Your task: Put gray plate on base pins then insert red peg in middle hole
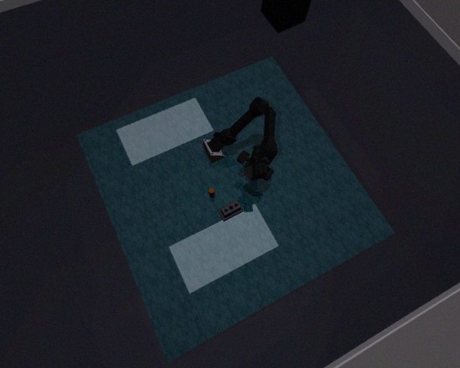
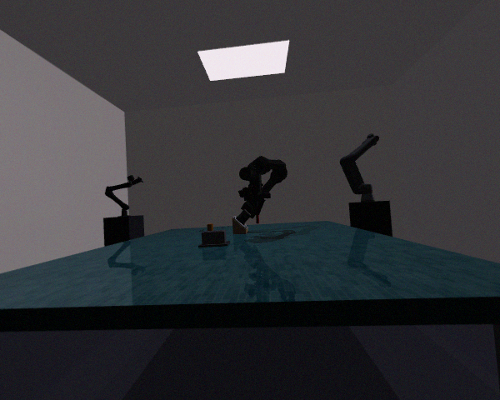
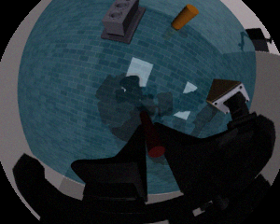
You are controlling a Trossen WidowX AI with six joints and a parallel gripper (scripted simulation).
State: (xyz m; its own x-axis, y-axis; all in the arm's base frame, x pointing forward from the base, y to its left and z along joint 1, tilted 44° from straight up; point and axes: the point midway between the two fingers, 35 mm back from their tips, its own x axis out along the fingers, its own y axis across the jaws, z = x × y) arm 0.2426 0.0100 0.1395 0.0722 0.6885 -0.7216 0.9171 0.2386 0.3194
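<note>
My gripper tip is 100 mm short of the gray plate, 190 mm to the left of it and 70 mm above it. Round my gripper tip: dark flat base 100 mm ahead, 190 mm to the right, 100 mm below; red peg right at my gripper tip; orange cylinder 30 mm behind, 230 mm to the right, 70 mm below.
</note>
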